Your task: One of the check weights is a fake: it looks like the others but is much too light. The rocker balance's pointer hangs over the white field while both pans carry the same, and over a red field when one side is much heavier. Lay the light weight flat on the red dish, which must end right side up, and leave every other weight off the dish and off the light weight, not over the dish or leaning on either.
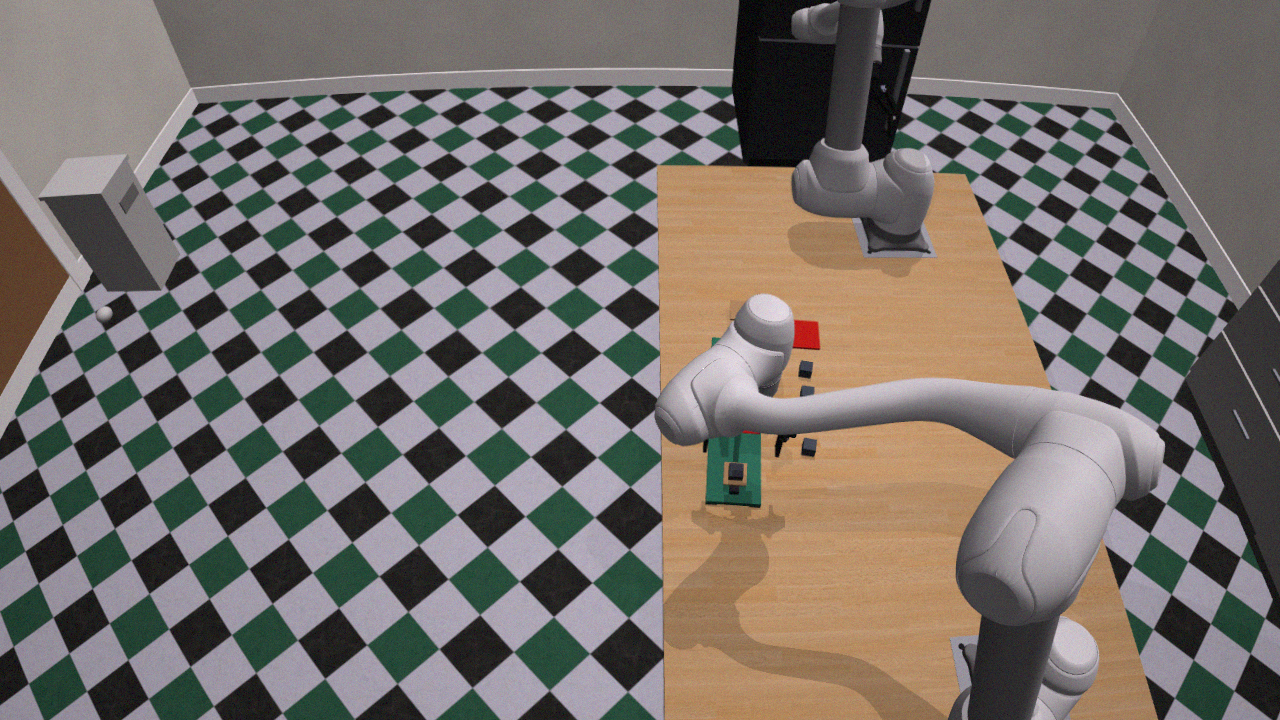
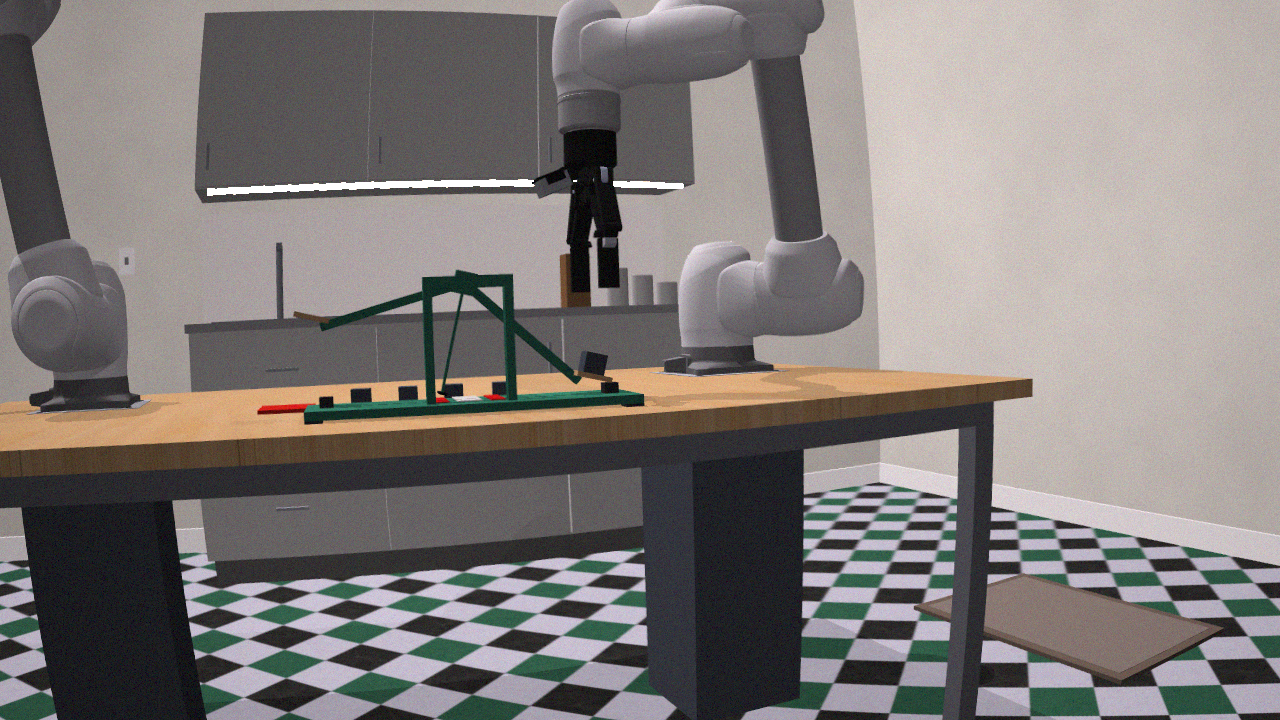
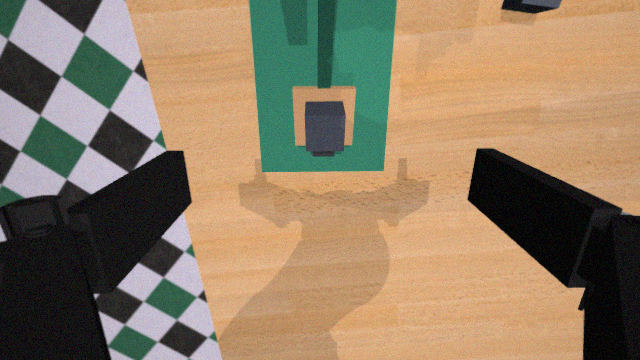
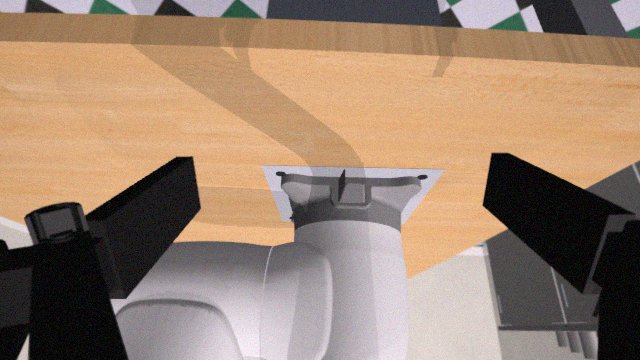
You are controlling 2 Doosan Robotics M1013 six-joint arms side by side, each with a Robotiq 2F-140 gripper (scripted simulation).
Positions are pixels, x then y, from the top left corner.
Labels:
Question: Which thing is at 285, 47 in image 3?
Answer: A green rocker balance.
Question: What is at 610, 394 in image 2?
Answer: A green rocker balance.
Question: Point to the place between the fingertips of my left gripper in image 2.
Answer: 594, 290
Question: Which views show my right gripper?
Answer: Image 1 and image 4 only.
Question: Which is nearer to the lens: the green rocker balance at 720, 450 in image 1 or the red dish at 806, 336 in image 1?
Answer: The green rocker balance.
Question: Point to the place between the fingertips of my right gripper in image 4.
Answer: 341, 181

